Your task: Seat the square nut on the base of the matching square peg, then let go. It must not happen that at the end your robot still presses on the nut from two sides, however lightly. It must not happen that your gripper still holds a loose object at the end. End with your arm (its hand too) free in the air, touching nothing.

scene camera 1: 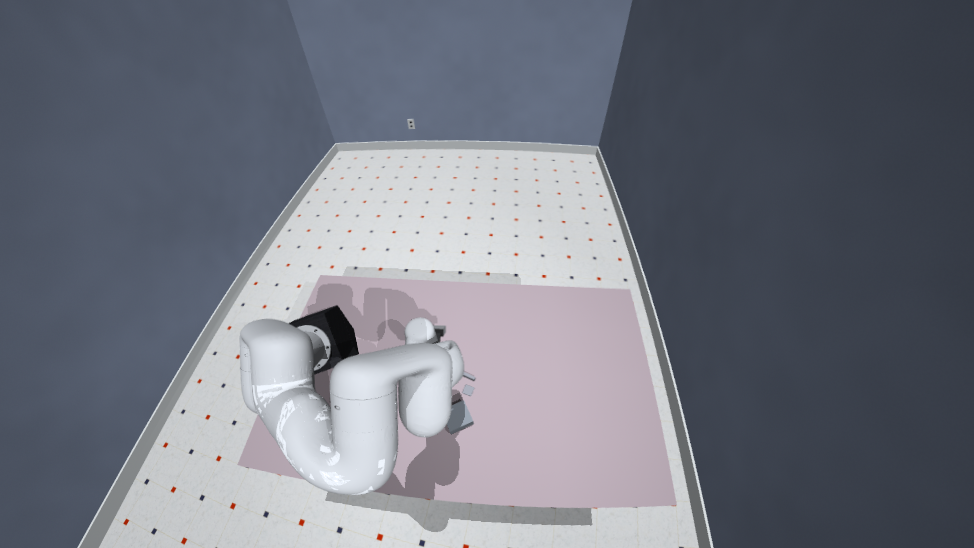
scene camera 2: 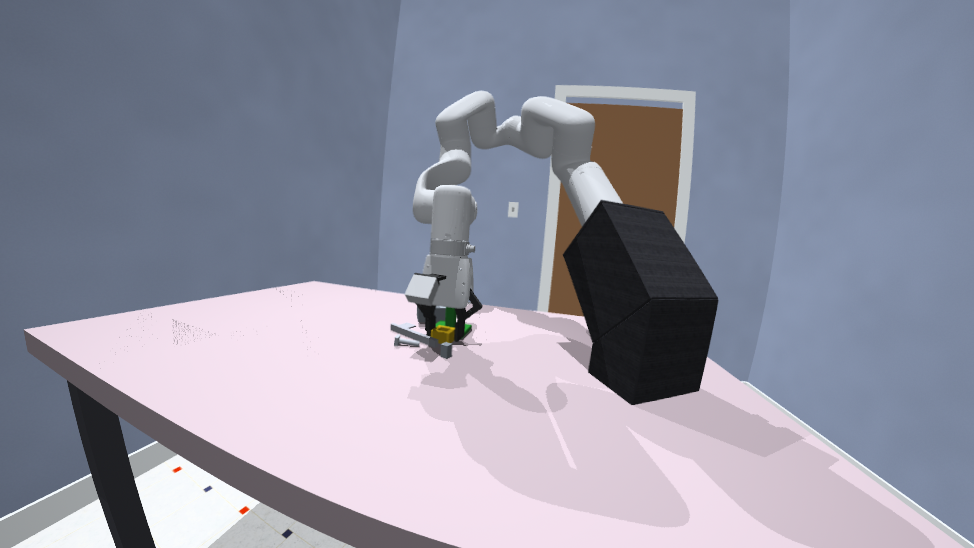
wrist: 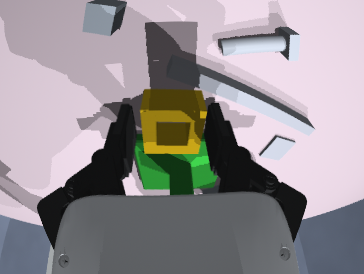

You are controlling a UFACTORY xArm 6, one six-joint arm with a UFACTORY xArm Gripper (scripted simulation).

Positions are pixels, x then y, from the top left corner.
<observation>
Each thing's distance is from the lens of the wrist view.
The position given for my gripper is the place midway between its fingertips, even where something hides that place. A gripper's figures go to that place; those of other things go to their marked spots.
my gripper (wrist: 170, 118): 0.14 m
long bar (wrist: 179, 69): 0.11 m
</observation>
